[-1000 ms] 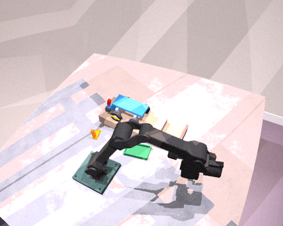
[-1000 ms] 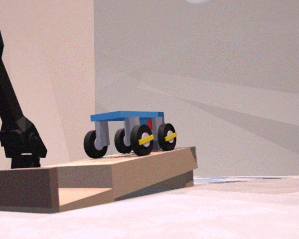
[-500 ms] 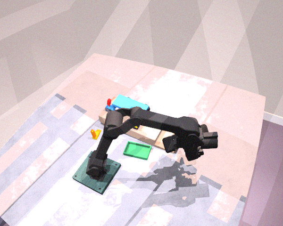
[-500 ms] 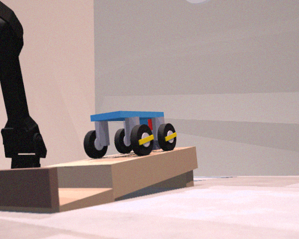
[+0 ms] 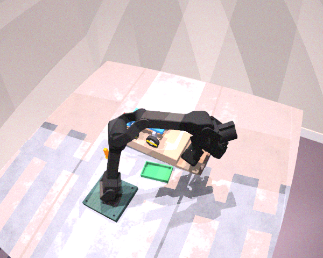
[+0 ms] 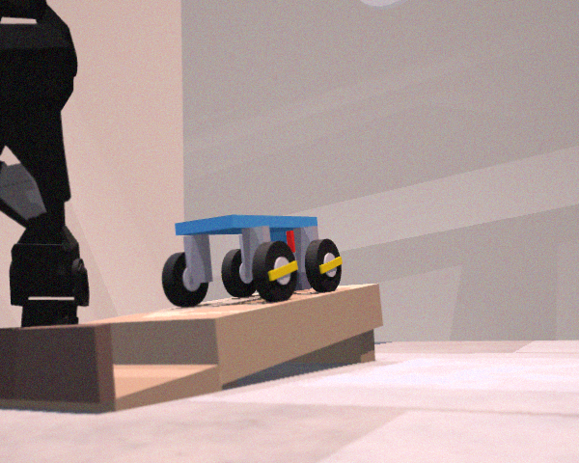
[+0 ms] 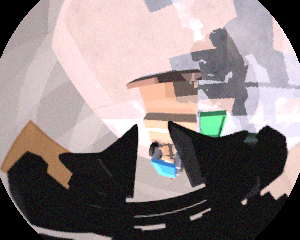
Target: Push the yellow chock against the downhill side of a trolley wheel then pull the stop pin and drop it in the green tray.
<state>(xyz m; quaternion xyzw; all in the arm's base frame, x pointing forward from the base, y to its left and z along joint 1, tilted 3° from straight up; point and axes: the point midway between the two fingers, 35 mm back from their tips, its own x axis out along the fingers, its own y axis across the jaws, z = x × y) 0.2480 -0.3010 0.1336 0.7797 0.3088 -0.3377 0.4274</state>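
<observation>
The red-headed stop pin is 50 mm ahead of my gripper tip and 350 mm to the left of it. Round my gripper tip: yellow chock: 50 mm behind, 400 mm to the left, 110 mm below; then raised lip: 30 mm to the right, 100 mm below; then blue-topped trolley: 50 mm ahead, 230 mm to the left, 20 mm below.
</observation>
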